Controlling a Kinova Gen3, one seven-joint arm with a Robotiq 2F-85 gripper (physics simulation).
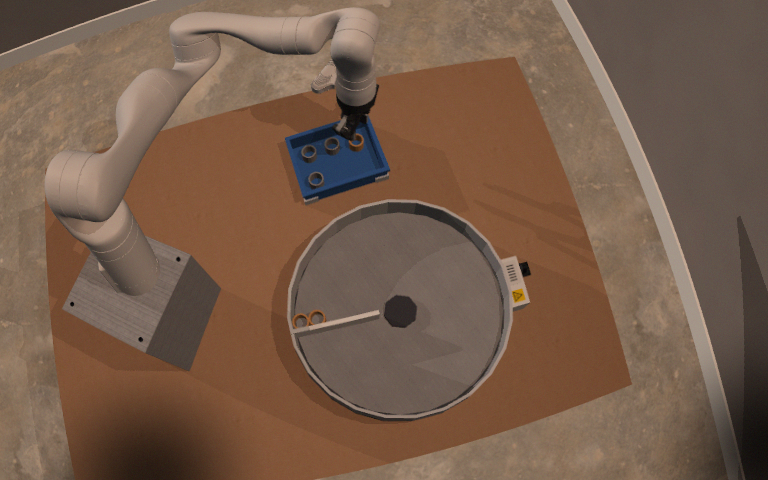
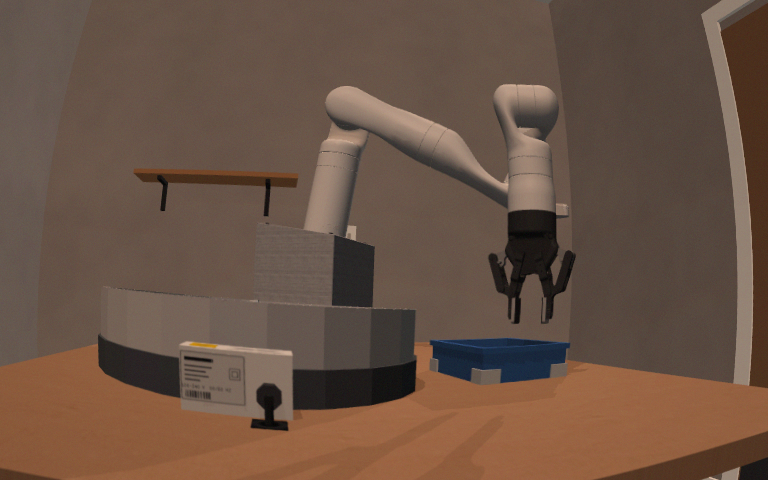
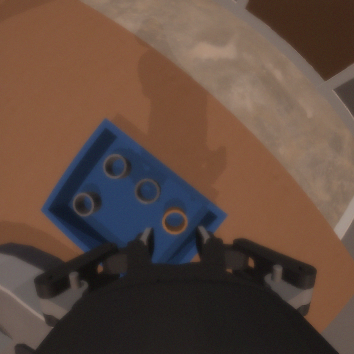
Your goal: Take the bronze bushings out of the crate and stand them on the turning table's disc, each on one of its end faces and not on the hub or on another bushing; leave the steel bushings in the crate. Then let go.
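Places are measured from the arm's base along level axes (x ahead, y left, z up), in metres.
Pixels of known places: gripper, fingertip midpoint: (image 1: 356, 129) (image 2: 530, 323) (image 3: 174, 236); arm's base, origin of the base link: (image 1: 137, 271) (image 2: 324, 235).
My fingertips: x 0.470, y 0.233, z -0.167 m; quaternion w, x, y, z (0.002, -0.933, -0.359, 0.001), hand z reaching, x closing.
For each thing: its top centre in the pictures, then the offset to it from my fingertips. "spot": a spot on its surface instead.
- bronze bushing, middle of its top: (image 3: 174, 221) (image 1: 356, 140) dz -0.049, dx -0.001, dy +0.002 m
- blue crate, middle of its top: (image 3: 125, 214) (image 2: 498, 342) (image 1: 336, 152) dz -0.029, dx -0.052, dy -0.026 m
- disc, middle of its top: (image 1: 400, 311) dz -0.018, dx -0.027, dy -0.386 m
- dark hub, middle of its top: (image 1: 400, 311) dz -0.018, dx -0.027, dy -0.386 m
- white bar, surface spot: (image 1: 345, 320) spot: dz +0.021, dx -0.132, dy -0.381 m
- white control box, surface spot: (image 2: 236, 379) spot: dz -0.046, dx +0.227, dy -0.397 m
One bronze bushing (image 1: 356, 148) (image 3: 166, 230) stands upright in the blue crate (image 1: 339, 189) (image 2: 526, 365) (image 3: 75, 173), near one end. Three steel bushings stand in the crate: one (image 1: 331, 152) (image 3: 138, 197) beside the bronze one, one (image 1: 308, 160) (image 3: 107, 172) in a corner, and one (image 1: 316, 186) (image 3: 76, 210) nearer the turning table. Two bronze bushings (image 1: 292, 320) (image 1: 324, 317) stand side by side on the disc (image 1: 362, 266), near its rim against the white bar. My gripper (image 2: 530, 322) (image 3: 174, 236) is open and empty, pointing down above the crate at the bronze bushing's end.
The turning table's raised wall (image 1: 505, 345) (image 2: 294, 336) surrounds the disc. A dark hub (image 1: 400, 311) stands at its centre, and the white bar (image 1: 345, 320) runs from the wall towards it. A white control box (image 1: 514, 283) (image 2: 236, 379) is at the side. A shelf (image 2: 215, 177) is on the wall.
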